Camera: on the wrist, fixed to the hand. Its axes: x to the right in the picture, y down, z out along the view.
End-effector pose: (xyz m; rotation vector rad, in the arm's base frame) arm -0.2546 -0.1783 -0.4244 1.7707 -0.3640 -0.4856
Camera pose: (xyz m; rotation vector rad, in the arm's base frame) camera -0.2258 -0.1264 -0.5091 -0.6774 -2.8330 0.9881
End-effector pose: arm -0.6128 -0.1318 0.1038 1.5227 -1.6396 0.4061
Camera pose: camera -0.5095 -0.1296 0.1076 1.3834 1.6015 -0.5654
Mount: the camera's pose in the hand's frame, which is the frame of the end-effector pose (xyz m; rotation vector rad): 0.0109 -0.0946 -0.0403 -0.2616 1.0291 -2.8050
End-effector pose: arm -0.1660 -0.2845 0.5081 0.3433 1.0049 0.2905
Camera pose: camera -0.1876 -0.3603 0.4412 -1.7010 1.4271 -2.1075
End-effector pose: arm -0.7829 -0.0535 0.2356 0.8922 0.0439 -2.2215
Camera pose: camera -0.8254 0.0205 0.1772 -0.5945 -1.1447 0.6143
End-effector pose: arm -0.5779 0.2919 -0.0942 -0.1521 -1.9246 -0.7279
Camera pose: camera -0.5904 0.1910 -0.1129 2.4815 0.2667 -1.8329
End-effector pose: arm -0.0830 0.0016 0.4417 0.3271 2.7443 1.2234
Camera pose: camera -0.1154 -0.0862 0.3978 -2.9345 0.4499 0.2661
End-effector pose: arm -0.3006 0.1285 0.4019 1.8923 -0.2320 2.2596
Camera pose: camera -0.3182 0.2303 0.4057 -0.3225 1.1898 0.3846
